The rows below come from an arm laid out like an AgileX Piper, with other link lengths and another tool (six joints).
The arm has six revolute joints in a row. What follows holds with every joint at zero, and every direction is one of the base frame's. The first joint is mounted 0.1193 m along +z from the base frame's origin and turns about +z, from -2.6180 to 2.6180 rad. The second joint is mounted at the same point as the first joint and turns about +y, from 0.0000 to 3.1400 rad. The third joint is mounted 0.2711 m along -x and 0.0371 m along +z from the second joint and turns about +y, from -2.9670 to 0.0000 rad. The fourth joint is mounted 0.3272 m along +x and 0.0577 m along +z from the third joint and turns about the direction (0.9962, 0, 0.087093), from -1.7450 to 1.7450 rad. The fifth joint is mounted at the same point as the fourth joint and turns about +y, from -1.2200 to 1.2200 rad. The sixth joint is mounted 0.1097 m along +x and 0.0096 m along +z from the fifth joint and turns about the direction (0.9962, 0, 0.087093), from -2.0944 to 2.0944 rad. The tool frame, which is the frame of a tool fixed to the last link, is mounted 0.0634 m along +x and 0.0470 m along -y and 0.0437 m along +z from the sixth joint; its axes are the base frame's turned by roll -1.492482, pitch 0.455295 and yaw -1.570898 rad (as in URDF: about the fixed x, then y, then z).
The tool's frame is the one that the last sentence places.
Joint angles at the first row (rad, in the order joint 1, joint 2, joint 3, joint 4, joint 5, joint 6):
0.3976 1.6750 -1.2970 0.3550 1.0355 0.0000
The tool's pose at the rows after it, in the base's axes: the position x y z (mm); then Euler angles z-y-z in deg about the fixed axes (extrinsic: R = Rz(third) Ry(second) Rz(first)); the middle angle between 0 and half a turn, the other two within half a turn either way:
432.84 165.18 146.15 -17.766 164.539 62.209
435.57 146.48 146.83 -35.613 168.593 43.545
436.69 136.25 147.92 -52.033 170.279 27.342
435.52 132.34 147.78 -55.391 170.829 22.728
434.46 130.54 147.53 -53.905 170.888 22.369
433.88 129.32 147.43 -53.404 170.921 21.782
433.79 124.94 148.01 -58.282 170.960 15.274
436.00 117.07 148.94 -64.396 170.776 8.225
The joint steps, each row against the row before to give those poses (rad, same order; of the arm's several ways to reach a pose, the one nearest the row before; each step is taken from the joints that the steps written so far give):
0.0000 0.0000 0.0000 -0.1229 0.0239 0.0256
0.0000 0.0000 0.0000 -0.1161 0.0154 0.0604
0.0000 0.0000 0.0000 -0.0647 0.0155 0.0213
0.0000 0.0000 0.0000 -0.0160 0.0081 0.0281
0.0000 0.0000 0.0000 -0.0019 0.0000 0.0330
0.0000 0.0000 0.0000 -0.0023 0.0000 0.0199
0.0000 0.0000 0.0000 -0.0207 0.0010 0.0360
-0.0107 0.0000 0.0000 -0.0204 0.0000 0.0131

